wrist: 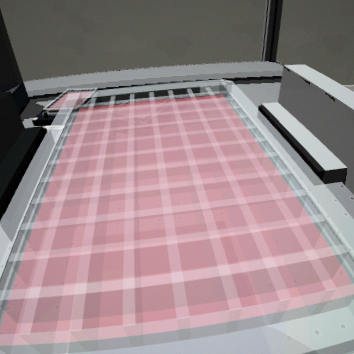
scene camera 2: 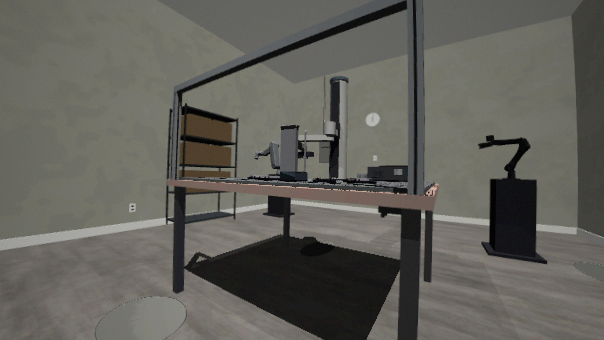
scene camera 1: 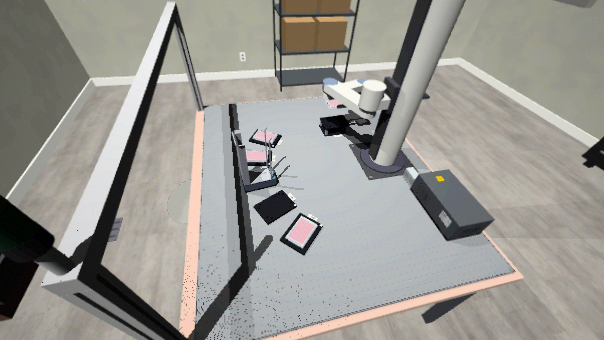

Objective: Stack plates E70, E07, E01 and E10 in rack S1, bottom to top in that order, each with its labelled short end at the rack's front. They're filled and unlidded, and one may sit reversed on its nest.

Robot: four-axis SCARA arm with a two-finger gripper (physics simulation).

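Places are measured from the arm's base along level axes (x back, y down, z right), in centimetres.
Where they show: gripper, fingertip midpoint: (wrist: 152, 100) (scene camera 1: 334, 101); arm's base at its link origin: (scene camera 1: 381, 159).
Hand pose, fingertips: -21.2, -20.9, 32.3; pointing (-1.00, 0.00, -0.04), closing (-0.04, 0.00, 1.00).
Note:
Things, the pixels of their top centre, and the offset from my fingertips, as dx, dy, dz. "pt": a spot on its surface instead.
- rack at its top centre: (scene camera 1: 253, 134) (scene camera 2: 295, 128) -51.0, -10.8, -37.5
- empty black nest at its top centre: (scene camera 1: 275, 204) -45.1, +17.5, -54.4
- black box-like item at its top centre: (wrist: 162, 315) (scene camera 1: 335, 120) +2.2, +12.7, -0.8
- dark grey controller box at a spot on its surface: (scene camera 1: 450, 205) pt +27.9, +8.2, -77.1
- tall frame at a spot on its surface: (scene camera 1: 135, 95) pt -81.2, -41.1, -54.9
The gripper (wrist: 160, 175) is shut on a filled, unlidded pink-welled plate (wrist: 150, 200) (scene camera 1: 332, 103), held level above the table; the arm partly hides it in scene camera 1. Three other filled plates sit on black nests: one plate (scene camera 1: 265, 136) beyond the rack, one plate (scene camera 1: 257, 157) beside it, and one plate (scene camera 1: 301, 231) towards the near side. The rack (scene camera 1: 262, 185) (scene camera 2: 289, 150), with a tall grey back and thin rods, stands near the left long edge; its inside is too small to judge. The plate codes are unreadable.
An empty black nest (scene camera 1: 275, 206) lies between the rack and the near plate. A black box-like item (scene camera 1: 334, 125) stands below the arm. A dark grey controller box (scene camera 1: 450, 205) sits behind the column (scene camera 1: 422, 75). A tall frame (scene camera 1: 135, 95) (scene camera 2: 300, 42) spans the left edge.

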